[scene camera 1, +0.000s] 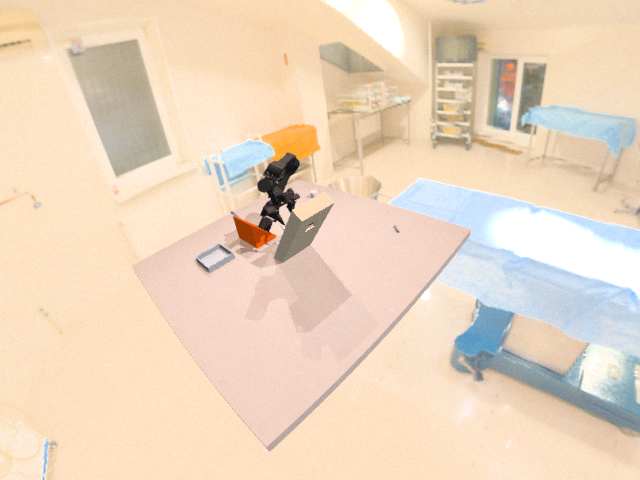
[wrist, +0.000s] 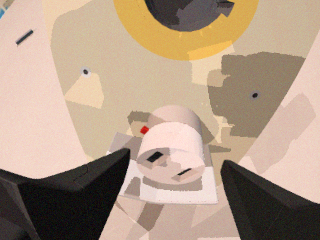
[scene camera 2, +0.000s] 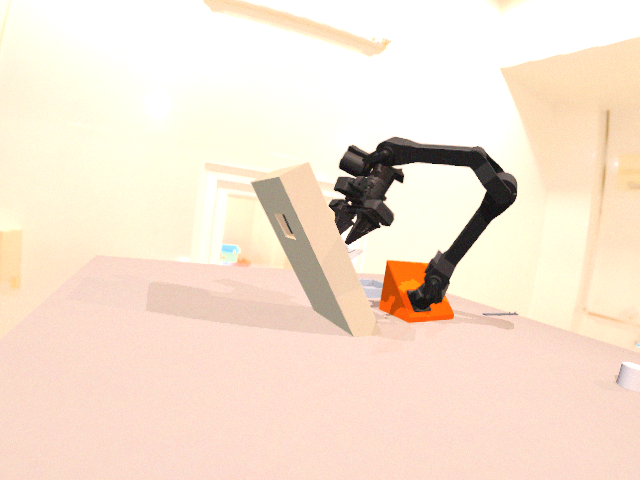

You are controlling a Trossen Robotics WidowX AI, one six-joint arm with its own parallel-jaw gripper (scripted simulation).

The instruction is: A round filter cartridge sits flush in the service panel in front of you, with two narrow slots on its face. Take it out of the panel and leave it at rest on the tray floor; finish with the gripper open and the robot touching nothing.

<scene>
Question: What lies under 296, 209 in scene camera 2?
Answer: A service panel.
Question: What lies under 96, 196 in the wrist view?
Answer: The gripper.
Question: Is the gripper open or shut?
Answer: Open.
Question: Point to a white filter cartridge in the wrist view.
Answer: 172, 152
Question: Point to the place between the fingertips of the gripper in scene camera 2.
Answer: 338, 241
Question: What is the gripper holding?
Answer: Nothing.
</scene>
